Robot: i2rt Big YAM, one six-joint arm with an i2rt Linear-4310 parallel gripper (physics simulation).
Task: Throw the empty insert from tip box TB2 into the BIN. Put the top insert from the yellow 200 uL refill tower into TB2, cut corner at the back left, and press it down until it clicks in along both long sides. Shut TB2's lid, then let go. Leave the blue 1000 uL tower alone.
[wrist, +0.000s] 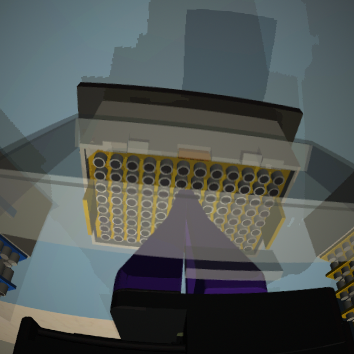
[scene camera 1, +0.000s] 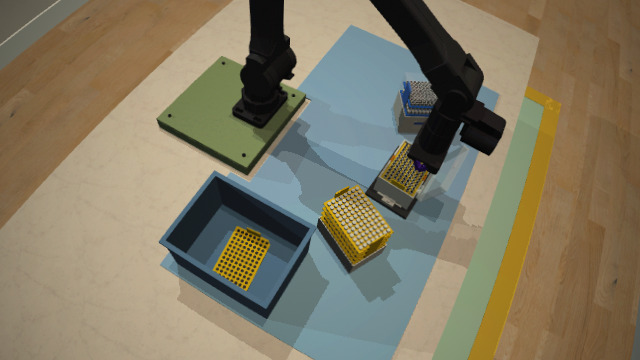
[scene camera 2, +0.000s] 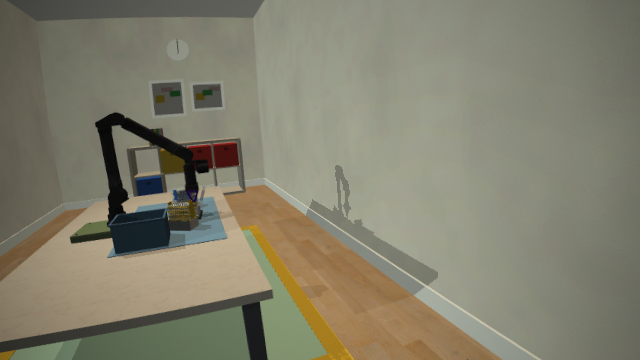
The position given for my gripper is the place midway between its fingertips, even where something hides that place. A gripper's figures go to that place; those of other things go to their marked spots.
Scene:
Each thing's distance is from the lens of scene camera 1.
my gripper (scene camera 1: 418,169): 0.89 m
clear lid (scene camera 1: 435,185): 0.86 m

